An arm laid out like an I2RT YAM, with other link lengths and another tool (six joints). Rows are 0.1 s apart.
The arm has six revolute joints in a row. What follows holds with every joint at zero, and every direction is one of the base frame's.
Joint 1 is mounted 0.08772 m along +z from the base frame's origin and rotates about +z.
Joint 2 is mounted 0.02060 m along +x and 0.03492 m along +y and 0.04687 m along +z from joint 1 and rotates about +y.
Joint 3 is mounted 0.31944 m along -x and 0.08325 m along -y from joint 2 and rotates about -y.
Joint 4 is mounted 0.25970 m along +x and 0.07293 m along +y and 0.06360 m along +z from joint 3 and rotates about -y.
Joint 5 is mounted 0.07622 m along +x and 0.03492 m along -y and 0.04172 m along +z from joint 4 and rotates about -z.
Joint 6 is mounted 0.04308 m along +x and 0.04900 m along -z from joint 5 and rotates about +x.
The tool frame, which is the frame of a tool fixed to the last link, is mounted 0.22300 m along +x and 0.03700 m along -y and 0.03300 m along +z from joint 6; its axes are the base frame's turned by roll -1.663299, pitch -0.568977 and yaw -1.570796 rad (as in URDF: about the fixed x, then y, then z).
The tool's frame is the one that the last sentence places.
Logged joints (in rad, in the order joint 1, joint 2, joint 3, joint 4, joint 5, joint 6), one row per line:
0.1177, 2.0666, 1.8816, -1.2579, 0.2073, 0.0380
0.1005, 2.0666, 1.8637, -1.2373, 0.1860, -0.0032
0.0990, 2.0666, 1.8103, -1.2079, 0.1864, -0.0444
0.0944, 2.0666, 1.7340, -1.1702, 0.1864, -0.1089
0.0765, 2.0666, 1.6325, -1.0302, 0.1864, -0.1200
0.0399, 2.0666, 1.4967, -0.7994, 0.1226, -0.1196
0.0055, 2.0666, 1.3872, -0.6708, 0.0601, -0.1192
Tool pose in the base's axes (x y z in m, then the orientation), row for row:
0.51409, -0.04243, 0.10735, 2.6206, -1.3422, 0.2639
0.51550, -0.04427, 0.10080, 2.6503, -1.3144, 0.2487
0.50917, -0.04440, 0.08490, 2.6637, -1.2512, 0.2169
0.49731, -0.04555, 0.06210, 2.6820, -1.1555, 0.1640
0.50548, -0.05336, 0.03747, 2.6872, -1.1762, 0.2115
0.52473, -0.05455, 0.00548, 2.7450, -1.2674, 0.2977
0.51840, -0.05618, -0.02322, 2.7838, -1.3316, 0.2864
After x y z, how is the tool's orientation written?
As a rotation vector, in radians.
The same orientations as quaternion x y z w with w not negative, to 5 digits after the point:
0.88269, -0.45209, 0.08889, 0.09260
0.88940, -0.44109, 0.08346, 0.08630
0.89857, -0.42208, 0.07317, 0.09520
0.91157, -0.39274, 0.05574, 0.10812
0.90912, -0.39793, 0.07155, 0.10015
0.90232, -0.41661, 0.09786, 0.05173
0.89804, -0.42957, 0.09239, 0.02122

